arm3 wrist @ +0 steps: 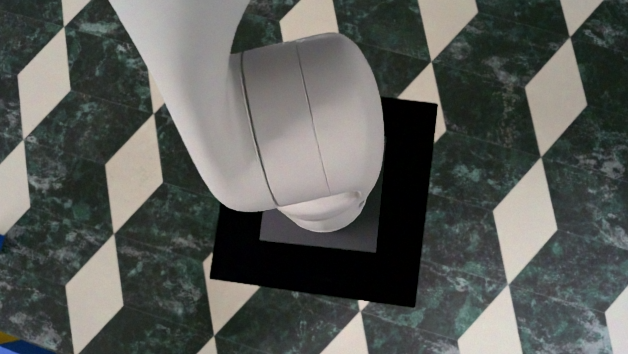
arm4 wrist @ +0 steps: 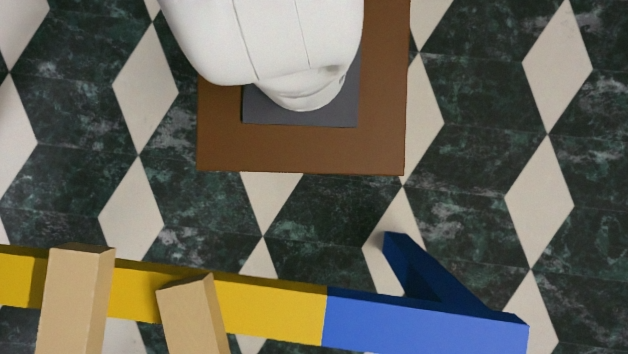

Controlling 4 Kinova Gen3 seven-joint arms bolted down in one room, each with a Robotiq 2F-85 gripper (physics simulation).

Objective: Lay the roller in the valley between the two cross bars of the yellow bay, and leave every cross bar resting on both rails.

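In the arm4 wrist view, a rail runs along the bottom, with a yellow section (arm4 wrist: 275,312) at the left and a blue section (arm4 wrist: 425,327) at the right. Two tan cross bars lie over the yellow section: a left bar (arm4 wrist: 72,300) and a right bar (arm4 wrist: 192,315), which stand apart and angle differently. Their near ends run out of the bottom edge, so the other rail and their rest on it are hidden. The roller does not show in either view. No gripper fingers show in either view.
A white arm (arm3 wrist: 310,120) stands over a black base plate (arm3 wrist: 400,280). Another white arm (arm4 wrist: 295,40) stands over a brown base plate (arm4 wrist: 300,150). A dark blue brace (arm4 wrist: 450,285) juts from the blue section. Blue and yellow corners of a structure (arm3 wrist: 15,345) show at lower left.
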